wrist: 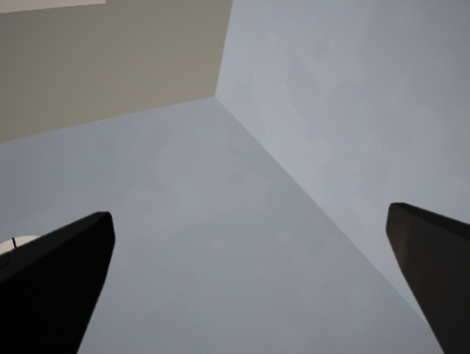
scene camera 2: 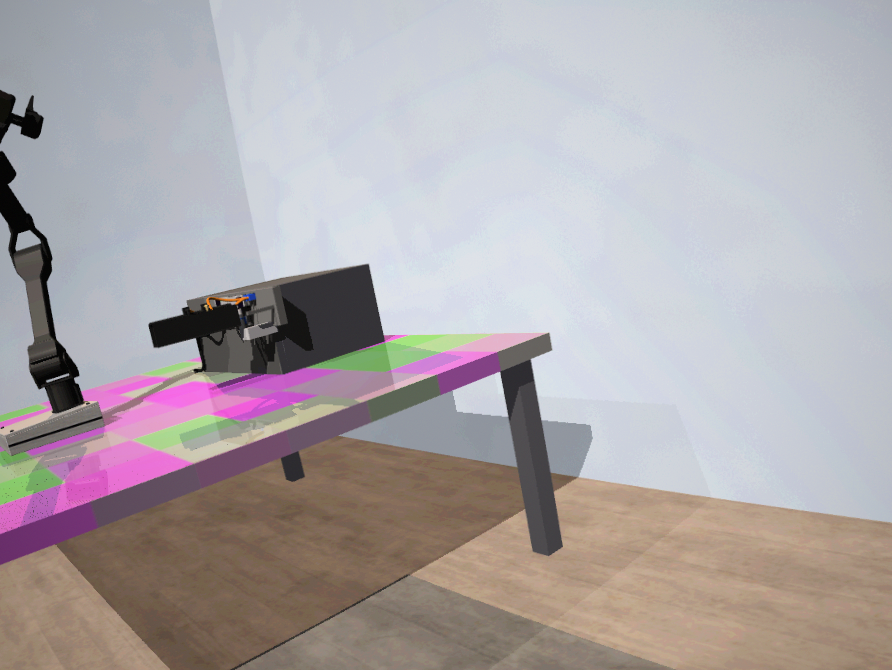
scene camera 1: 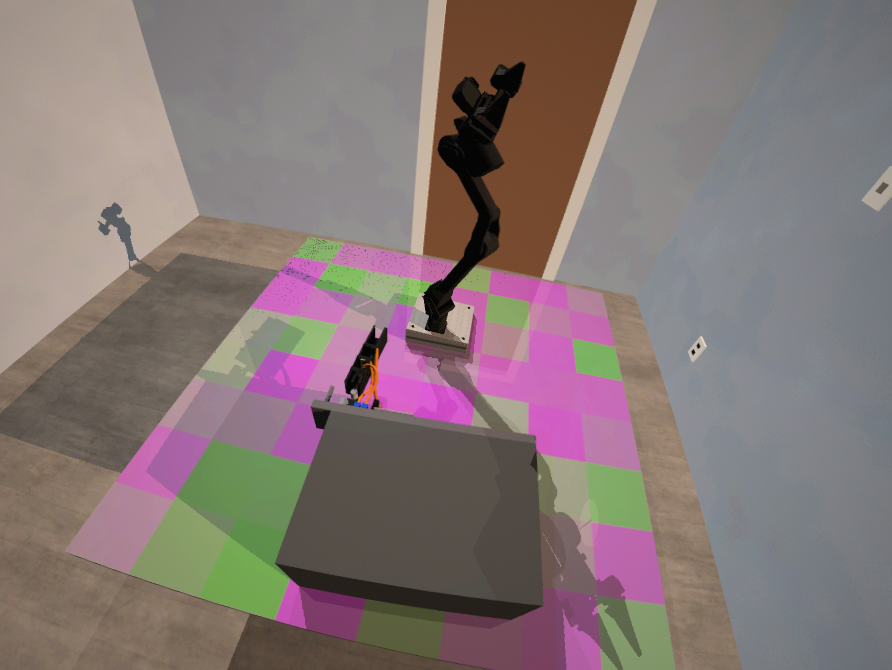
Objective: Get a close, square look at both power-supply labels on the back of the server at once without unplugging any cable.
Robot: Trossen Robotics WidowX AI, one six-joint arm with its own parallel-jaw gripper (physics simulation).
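Places are measured from the arm's base along level axes (x left, y back, z up), in millimetres.
Pixels of known places: gripper, fingertip midpoint: (wrist: 251, 222) (scene camera 2: 14, 89) (scene camera 1: 516, 77); arm's base at its link origin: (scene camera 2: 68, 408) (scene camera 1: 436, 325).
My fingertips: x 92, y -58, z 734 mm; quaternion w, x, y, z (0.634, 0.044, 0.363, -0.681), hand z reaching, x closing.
Note:
Ahead of a thing's pixels: the offset from my fingertips to its top centre. "pt": to the spot under its first point.
The server is a dark grey box (scene camera 1: 425, 504) (scene camera 2: 331, 310) on the chequered table. A black bar-shaped part @(pt dx -213, dy -284, dz -591 mm) (scene camera 1: 364, 367) (scene camera 2: 191, 326) sticks out from its side facing the arm, with orange cables @(pt dx -190, dy -280, dz -618 mm) (scene camera 1: 374, 375) (scene camera 2: 223, 300) beside it. I cannot make out either power-supply label; the server does not show in the wrist view. My gripper (scene camera 1: 509, 77) (wrist: 251, 222) is open and empty, high above the table and well away from the server. In the wrist view its fingers stand wide apart against the walls and ceiling. Part of the gripper shows at scene camera 2's left edge.
The arm's base plate (scene camera 1: 461, 333) (scene camera 2: 79, 420) stands on the table (scene camera 1: 609, 403) (scene camera 2: 403, 406) on the server's cabled side. A brown door (scene camera 1: 526, 144) is behind the arm. A socket (scene camera 1: 696, 349) is on the side wall. A whitish round thing (wrist: 26, 241) partly shows behind a finger.

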